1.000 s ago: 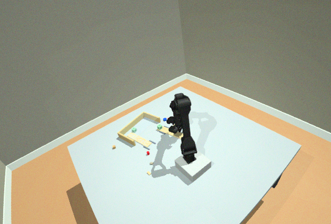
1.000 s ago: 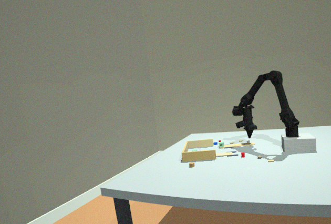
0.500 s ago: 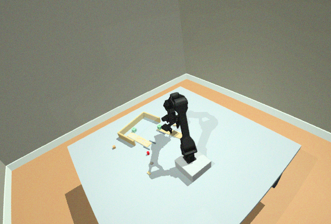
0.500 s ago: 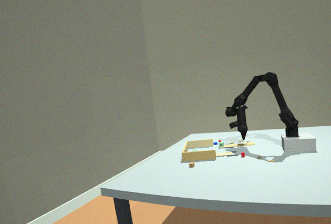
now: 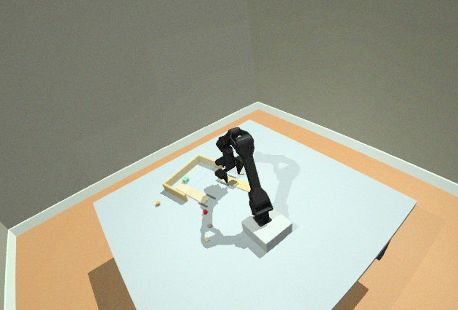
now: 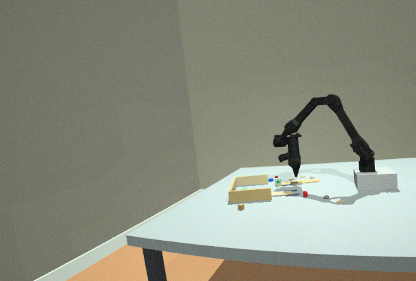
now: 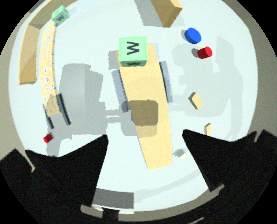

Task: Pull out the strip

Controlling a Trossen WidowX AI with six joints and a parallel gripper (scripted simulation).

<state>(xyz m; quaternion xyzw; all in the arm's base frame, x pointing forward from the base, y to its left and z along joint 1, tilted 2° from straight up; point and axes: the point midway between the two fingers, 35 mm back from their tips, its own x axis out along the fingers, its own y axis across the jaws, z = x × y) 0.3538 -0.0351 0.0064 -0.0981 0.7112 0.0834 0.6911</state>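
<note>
Right now my gripper tip is 2 cm to the left of the strip and 4 cm above it. From my gripper tip the other things lie so: blue piece (17 cm ahead, 5 cm to the right, 4 cm below).
</note>
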